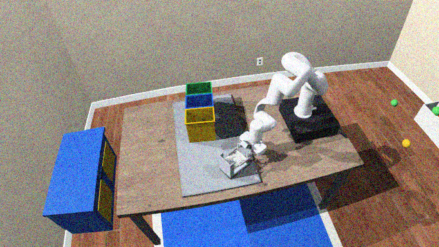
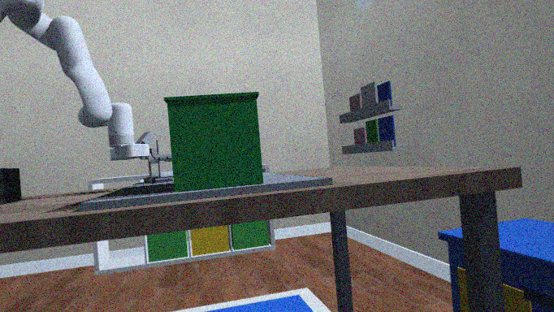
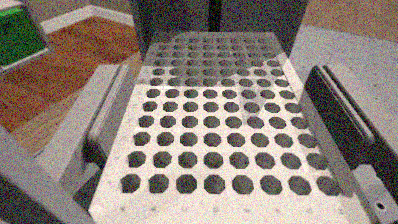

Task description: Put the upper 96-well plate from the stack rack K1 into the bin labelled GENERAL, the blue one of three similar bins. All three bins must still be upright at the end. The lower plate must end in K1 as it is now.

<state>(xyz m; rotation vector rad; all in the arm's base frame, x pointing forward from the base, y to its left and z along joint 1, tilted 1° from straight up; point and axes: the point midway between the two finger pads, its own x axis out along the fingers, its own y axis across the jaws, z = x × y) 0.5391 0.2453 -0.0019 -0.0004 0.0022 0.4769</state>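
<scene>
Now: the blue bin 43 cm to the right of my hand, 13 cm ahead of it and 1 cm above it. Also, from my hand: white 96-well plate (2 cm ahead, 1 cm to the left, 1 cm below); yellow bin (30 cm to the right, 15 cm ahead, 1 cm above); green bin (56 cm to the right, 11 cm ahead, 1 cm above).
</scene>
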